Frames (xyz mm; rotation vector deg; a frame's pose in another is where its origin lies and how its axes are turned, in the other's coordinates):
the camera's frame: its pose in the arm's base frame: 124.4 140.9 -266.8 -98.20 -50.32 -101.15
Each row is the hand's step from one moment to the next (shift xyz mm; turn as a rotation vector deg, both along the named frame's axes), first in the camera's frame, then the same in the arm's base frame.
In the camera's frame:
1: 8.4 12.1 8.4 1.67 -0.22 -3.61
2: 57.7 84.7 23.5 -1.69 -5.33 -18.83
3: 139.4 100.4 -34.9 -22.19 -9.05 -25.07
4: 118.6 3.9 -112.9 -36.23 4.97 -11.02
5: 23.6 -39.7 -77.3 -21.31 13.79 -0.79
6: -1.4 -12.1 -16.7 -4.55 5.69 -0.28
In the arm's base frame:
1: 14.1 -1.0 9.4 -2.64 -2.46 1.69
2: 75.6 -33.5 65.0 -16.26 -10.84 -1.94
3: 44.0 -82.1 148.5 -21.90 -14.56 -22.62
4: -78.4 -79.4 119.9 -1.27 -14.09 -35.48
5: -82.0 -30.7 20.8 11.16 -11.09 -19.94
6: -20.0 -4.8 -2.3 4.37 -4.24 -4.00

